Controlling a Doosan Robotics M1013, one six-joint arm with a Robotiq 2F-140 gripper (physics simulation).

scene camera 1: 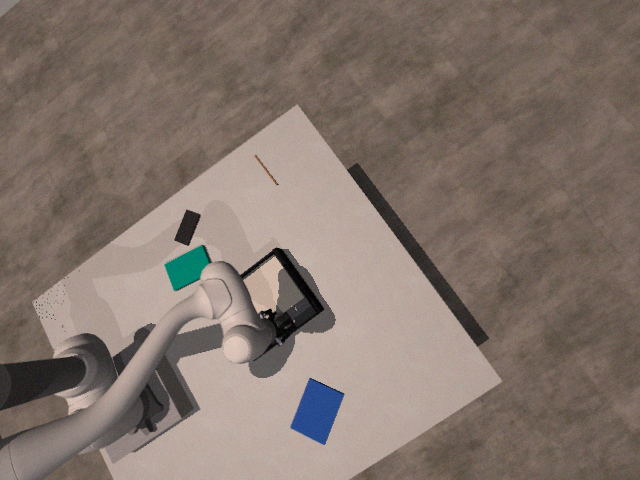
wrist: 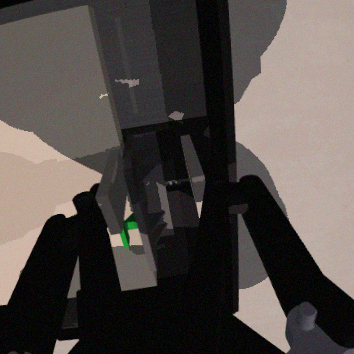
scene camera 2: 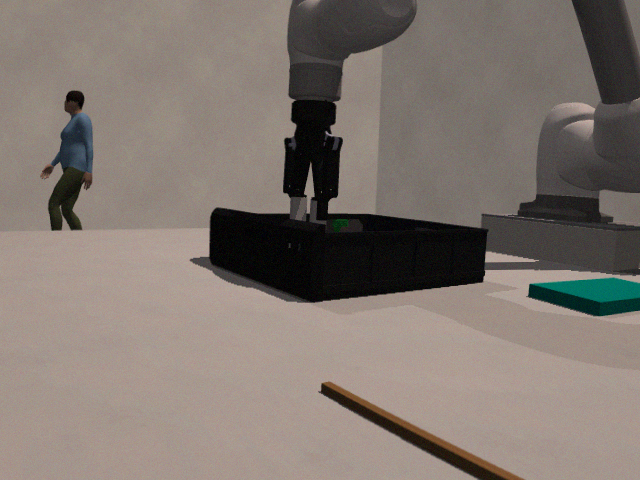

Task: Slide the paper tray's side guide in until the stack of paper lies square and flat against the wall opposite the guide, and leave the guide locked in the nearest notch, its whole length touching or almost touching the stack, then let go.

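Places are measured from the arm's base along level axes (x ahead, y left, z up), in centimetres.
Pixels of known places: gripper, fingertip midpoint: (scene camera 1: 283, 320) (wrist: 153, 158); arm's base, origin of the base link: (scene camera 1: 136, 402) (scene camera 2: 565, 219).
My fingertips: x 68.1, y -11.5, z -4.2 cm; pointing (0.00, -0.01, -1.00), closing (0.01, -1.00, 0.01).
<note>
Ahead of a thing's pixels: the offset from my fingertips to its top centre. "spot": to the spot under its first point.
The black paper tray @[dx -0.9, dy +9.4, dz +5.1 cm] (scene camera 1: 299, 279) (scene camera 2: 403, 260) (wrist: 217, 75) stands on the table. The pale paper stack @[dx -1.4, dy +13.4, dz -0.3 cm] (scene camera 1: 262, 284) (wrist: 45, 65) lies inside it; in the wrist view its edge looks slightly slanted to the tray wall. A dark upright part, which looks like the side guide @[dx -4.3, dy +2.9, dz +3.7 cm] (wrist: 141, 207), shows between the fingers; its outline is hard to make out in shadow. A small green part @[spot: dx -4.1, dy +3.8, dz +3.0 cm] (scene camera 2: 340, 223) (wrist: 131, 225) shows near it. My gripper (scene camera 2: 306, 209) (wrist: 153, 158) is part open, fingertips down at the tray, one each side of the guide, gripping nothing. The stack's opposite edge is hidden by the arm in scene camera 1.
A teal block @[dx -21.3, dy +44.2, dz -2.7 cm] (scene camera 1: 187, 267) (scene camera 2: 594, 291) and a dark block @[dx -11.6, dy +59.7, dz -3.7 cm] (scene camera 1: 187, 227) lie beside the tray. A blue block @[dx -12.3, dy -35.7, dz -3.7 cm] (scene camera 1: 317, 411) lies on the table's other side. A thin brown stick @[dx +32.5, dy +56.3, dz -3.8 cm] (scene camera 1: 266, 169) (scene camera 2: 413, 431) lies farther off. A person (scene camera 2: 76, 142) stands in the background.
</note>
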